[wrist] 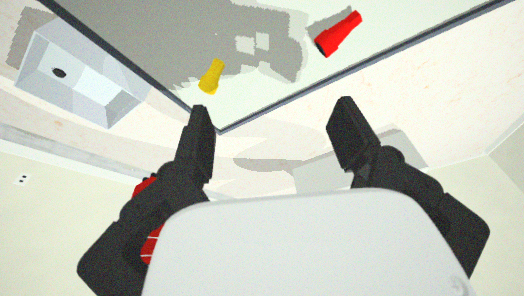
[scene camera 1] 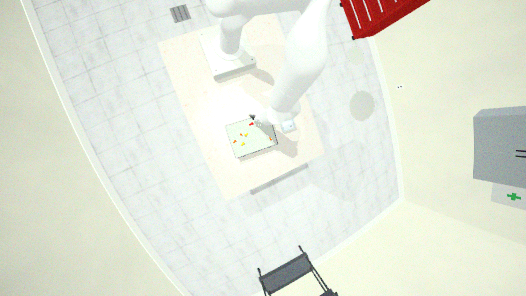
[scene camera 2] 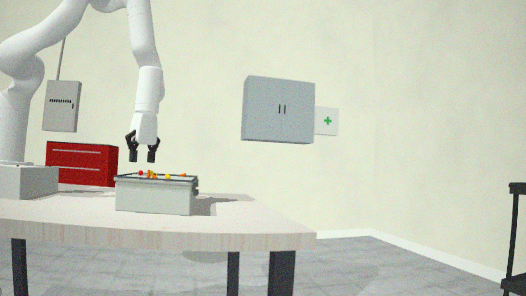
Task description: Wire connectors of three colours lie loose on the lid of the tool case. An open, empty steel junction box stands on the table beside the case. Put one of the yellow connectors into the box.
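Note:
My gripper (scene camera 2: 142,159) (wrist: 272,116) is open and empty, pointing down above the lid near one corner of the tool case (scene camera 2: 152,197). In the wrist view a yellow connector (wrist: 212,76) lies on the pale lid (wrist: 400,30) near that corner, ahead of the left finger; the arm hides it in scene camera 1. Two more yellow connectors (scene camera 1: 246,134) (scene camera 1: 243,144) lie farther along the lid. The open steel junction box (scene camera 1: 288,125) (wrist: 117,107) stands on the table beside the case, with no connector visible inside; it does not show in scene camera 2.
A red connector (scene camera 1: 251,123) (scene camera 2: 140,172) (wrist: 337,34) lies near the lid's edge. Orange connectors (scene camera 1: 271,139) (scene camera 1: 234,141) lie toward opposite sides of the lid. The lid has a dark raised rim. The robot's base (scene camera 2: 30,181) stands on the table (scene camera 1: 195,105) (scene camera 2: 240,220).

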